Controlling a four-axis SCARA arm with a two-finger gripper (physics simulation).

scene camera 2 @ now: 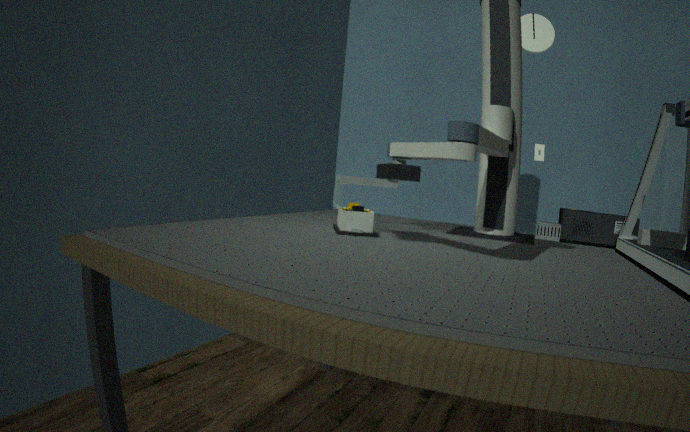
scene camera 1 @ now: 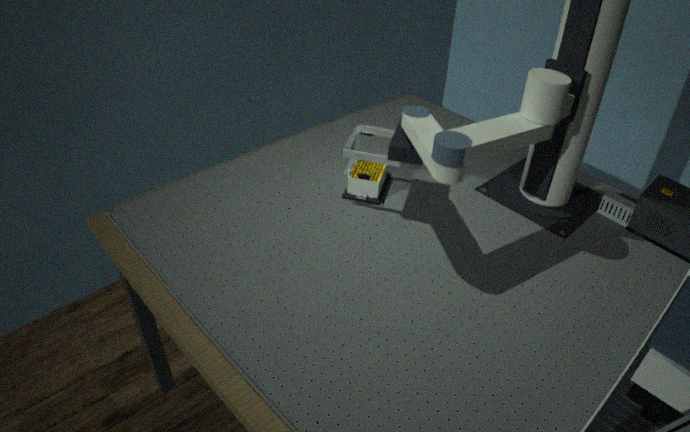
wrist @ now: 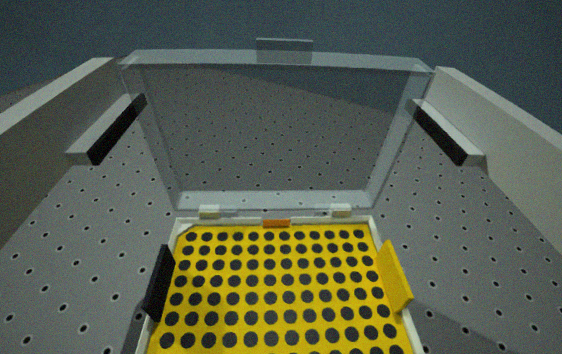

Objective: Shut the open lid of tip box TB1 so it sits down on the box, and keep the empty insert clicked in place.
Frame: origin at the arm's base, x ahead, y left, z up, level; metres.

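Where they show: gripper, fingertip midpoint: (scene camera 2: 338,179) (scene camera 1: 351,139) (wrist: 280,81); arm's base, origin of the base link: (scene camera 2: 493,238) (scene camera 1: 542,197).
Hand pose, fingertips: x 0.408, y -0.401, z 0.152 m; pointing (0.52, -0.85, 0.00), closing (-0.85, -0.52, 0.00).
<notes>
Things, the pixels of their top centre, and the offset from my fingertips. "spot": a spot on its surface instead. Level surfaces: height alone.
- white box, middle of its top: (wrist: 279,280) (scene camera 2: 355,207) (scene camera 1: 368,166) dx -0.028, dy +0.046, dz -0.073 m
- orange catch, middle of its top: (wrist: 276,220) dx -0.007, dy +0.012, dz -0.078 m
- clear lid, surface spot: (wrist: 277,200) spot: dx -0.003, dy +0.003, dz -0.071 m
- black tab, middle of its top: (wrist: 154,273) dx +0.020, dy +0.075, dz -0.065 m
- yellow tab, middle of its top: (wrist: 398,266) dx -0.076, dy +0.017, dz -0.065 m
- dark base, surface spot: (scene camera 1: 354,196) spot: dx +0.041, dy +0.066, dz -0.131 m
- perforated table top, its level: dz -0.139 m
- dark unit, surface spot: (scene camera 1: 661,213) spot: dx -0.443, dy +0.721, dz -0.045 m
Tip box TB1 is a white box (scene camera 1: 363,189) (scene camera 2: 354,221) (wrist: 320,219) with a yellow, perforated insert (scene camera 1: 374,166) (wrist: 260,271) seated inside its rim; the holes look dark and empty. An orange catch (wrist: 276,223) shows at the insert's hinge-side edge. The clear lid (scene camera 1: 374,155) (scene camera 2: 359,180) (wrist: 277,200) stands open, raised from the hinges at the box's back edge. My gripper (wrist: 280,81) is shut on the lid, one dark pad at each side wall. Its fingertips are hard to make out in the scene views.
A black tab (wrist: 160,282) and a yellow tab (wrist: 395,277) stick up at the insert's sides. The box sits on a dark base (scene camera 1: 354,196) on the perforated table top (scene camera 1: 305,284). The arm's column (scene camera 1: 572,127) and a dark unit (scene camera 1: 661,213) (scene camera 2: 588,226) stand to the right.
</notes>
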